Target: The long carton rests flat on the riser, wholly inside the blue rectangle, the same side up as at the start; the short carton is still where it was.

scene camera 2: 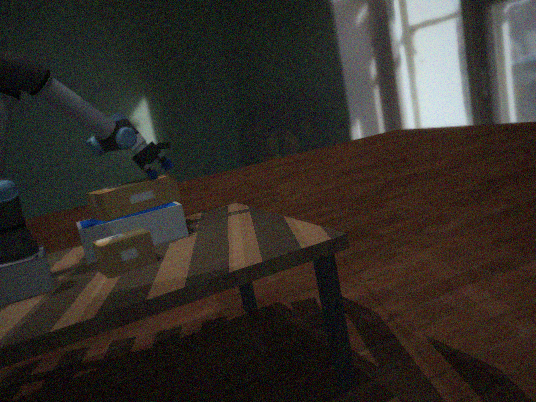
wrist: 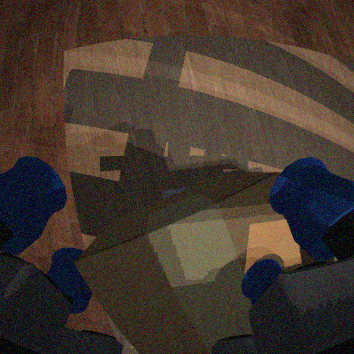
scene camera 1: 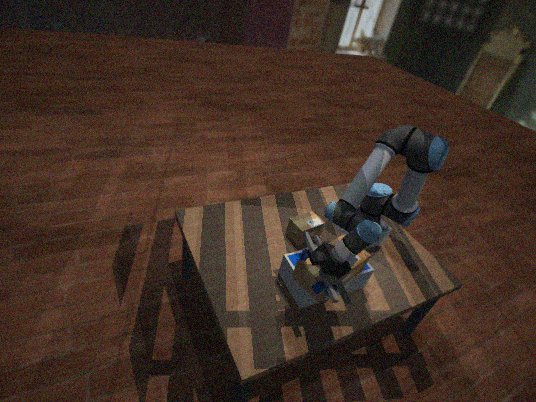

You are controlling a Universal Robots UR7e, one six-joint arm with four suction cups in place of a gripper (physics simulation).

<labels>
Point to a long carton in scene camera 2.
106, 204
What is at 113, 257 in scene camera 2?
A short carton.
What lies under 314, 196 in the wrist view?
The suction head.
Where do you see a short carton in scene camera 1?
310, 222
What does the suction head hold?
A long carton.
</labels>
